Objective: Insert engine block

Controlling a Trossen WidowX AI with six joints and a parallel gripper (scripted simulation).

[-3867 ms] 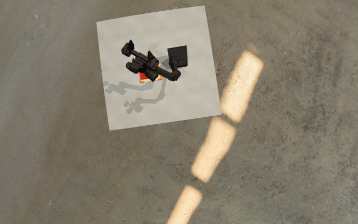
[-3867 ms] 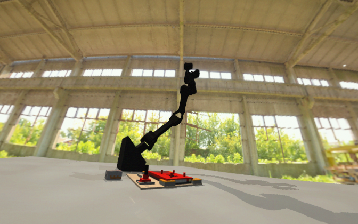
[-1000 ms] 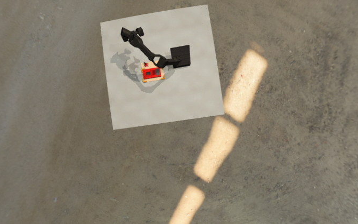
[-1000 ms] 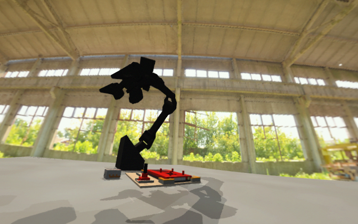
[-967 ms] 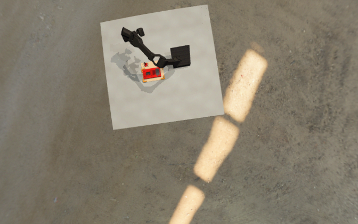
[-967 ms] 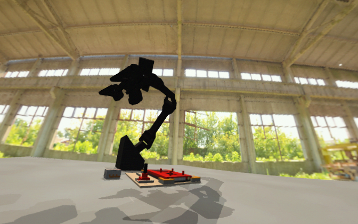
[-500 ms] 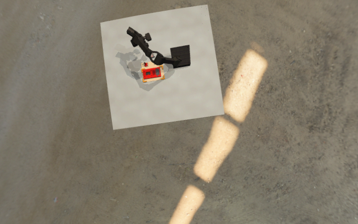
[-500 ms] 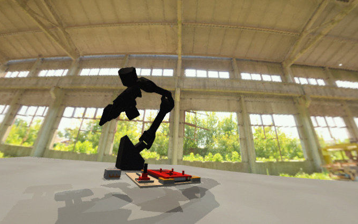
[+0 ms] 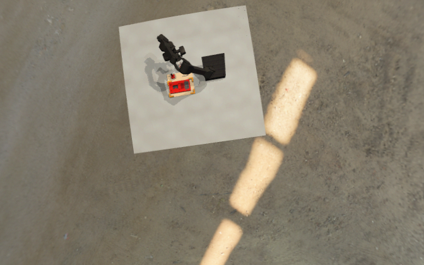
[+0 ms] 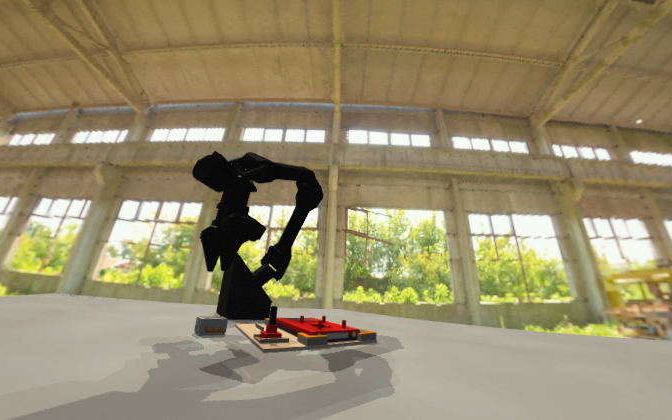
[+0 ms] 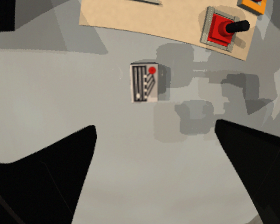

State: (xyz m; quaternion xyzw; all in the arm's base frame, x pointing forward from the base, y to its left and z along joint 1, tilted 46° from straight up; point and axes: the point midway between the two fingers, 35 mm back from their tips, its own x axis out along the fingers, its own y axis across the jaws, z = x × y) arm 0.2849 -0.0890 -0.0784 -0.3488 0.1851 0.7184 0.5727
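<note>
The engine block lies 1 cm behind my gripper tip, 1 cm to the left of it and 11 cm below it. The rest, counted from my gripper tip: black peg (7 cm ahead, 11 cm to the left, 8 cm below).
</note>
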